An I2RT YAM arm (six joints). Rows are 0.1 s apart.
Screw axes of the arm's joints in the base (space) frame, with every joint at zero. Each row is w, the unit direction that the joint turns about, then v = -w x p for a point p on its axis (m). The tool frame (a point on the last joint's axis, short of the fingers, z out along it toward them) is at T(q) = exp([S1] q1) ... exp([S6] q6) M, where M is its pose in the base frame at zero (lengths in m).
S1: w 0 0 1 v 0 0 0
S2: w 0 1 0 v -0.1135 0 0.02
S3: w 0 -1 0 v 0.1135 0 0.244
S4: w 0 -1 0 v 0.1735 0 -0.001
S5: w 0 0 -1 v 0 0.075 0
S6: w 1 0 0 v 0 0.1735 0
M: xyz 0.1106 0 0.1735 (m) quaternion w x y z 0.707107 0 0.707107 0
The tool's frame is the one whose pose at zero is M.
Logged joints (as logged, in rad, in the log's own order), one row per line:
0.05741, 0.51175, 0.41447, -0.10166, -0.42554, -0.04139
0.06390, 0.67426, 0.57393, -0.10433, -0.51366, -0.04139
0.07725, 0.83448, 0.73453, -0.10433, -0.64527, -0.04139
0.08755, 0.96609, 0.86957, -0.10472, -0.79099, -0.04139
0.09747, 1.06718, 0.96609, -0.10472, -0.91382, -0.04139
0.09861, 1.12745, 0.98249, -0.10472, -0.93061, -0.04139
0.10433, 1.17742, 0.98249, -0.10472, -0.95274, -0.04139
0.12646, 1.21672, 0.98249, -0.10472, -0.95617, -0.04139
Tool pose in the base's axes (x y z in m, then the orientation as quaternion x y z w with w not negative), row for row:
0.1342, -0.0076, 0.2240, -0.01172, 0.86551, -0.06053, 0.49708
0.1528, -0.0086, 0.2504, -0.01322, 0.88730, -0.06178, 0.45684
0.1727, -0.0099, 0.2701, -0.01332, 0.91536, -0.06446, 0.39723
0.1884, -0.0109, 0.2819, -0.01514, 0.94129, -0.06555, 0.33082
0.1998, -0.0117, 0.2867, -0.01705, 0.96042, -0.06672, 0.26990
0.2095, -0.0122, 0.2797, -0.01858, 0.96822, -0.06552, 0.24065
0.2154, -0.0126, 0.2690, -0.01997, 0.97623, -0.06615, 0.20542
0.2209, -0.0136, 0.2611, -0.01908, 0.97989, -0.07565, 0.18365
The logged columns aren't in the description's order. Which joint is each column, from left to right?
Columns, left to right: q5, q2, q3, q6, q4, q1.
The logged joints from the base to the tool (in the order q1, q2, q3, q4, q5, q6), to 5 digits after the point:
-0.04139, 0.51175, 0.41447, -0.42554, 0.05741, -0.10166
-0.04139, 0.67426, 0.57393, -0.51366, 0.06390, -0.10433
-0.04139, 0.83448, 0.73453, -0.64527, 0.07725, -0.10433
-0.04139, 0.96609, 0.86957, -0.79099, 0.08755, -0.10472
-0.04139, 1.06718, 0.96609, -0.91382, 0.09747, -0.10472
-0.04139, 1.12745, 0.98249, -0.93061, 0.09861, -0.10472
-0.04139, 1.17742, 0.98249, -0.95274, 0.10433, -0.10472
-0.04139, 1.21672, 0.98249, -0.95617, 0.12646, -0.10472

